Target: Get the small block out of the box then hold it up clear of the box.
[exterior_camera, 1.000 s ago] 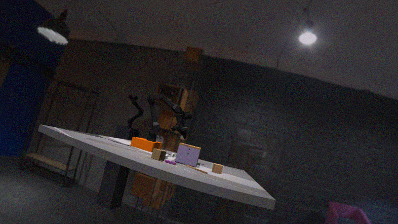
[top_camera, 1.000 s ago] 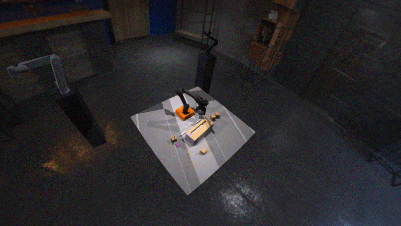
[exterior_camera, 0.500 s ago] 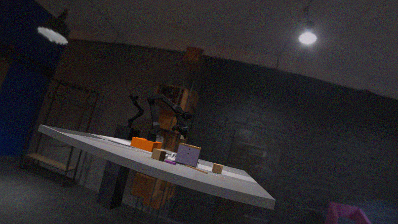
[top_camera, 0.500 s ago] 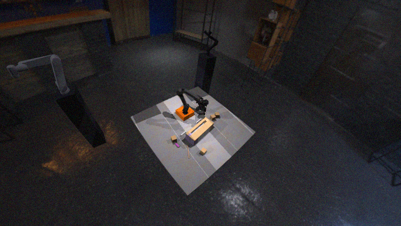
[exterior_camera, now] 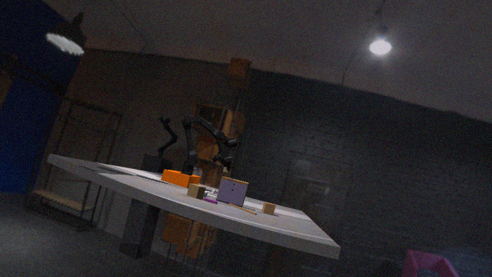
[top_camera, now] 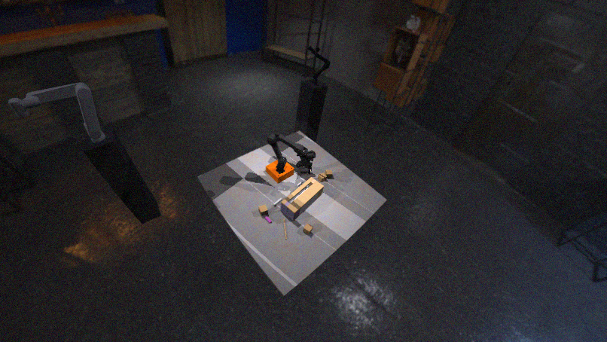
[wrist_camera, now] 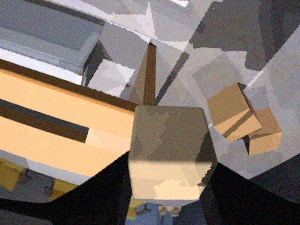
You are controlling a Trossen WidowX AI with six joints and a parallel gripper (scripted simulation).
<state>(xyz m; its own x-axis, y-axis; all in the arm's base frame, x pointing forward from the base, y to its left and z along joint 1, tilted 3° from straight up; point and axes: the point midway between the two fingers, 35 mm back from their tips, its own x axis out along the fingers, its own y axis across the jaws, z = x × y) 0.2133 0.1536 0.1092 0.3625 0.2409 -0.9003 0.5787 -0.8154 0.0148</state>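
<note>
The tan block lies 1 cm to the right of my gripper tip, 1 cm behind it and 1 cm above it. Round my gripper tip: thin stick 43 cm to the right, 26 cm ahead, 17 cm below; box 17 cm to the right, 11 cm below, 9 cm ahead.
</note>
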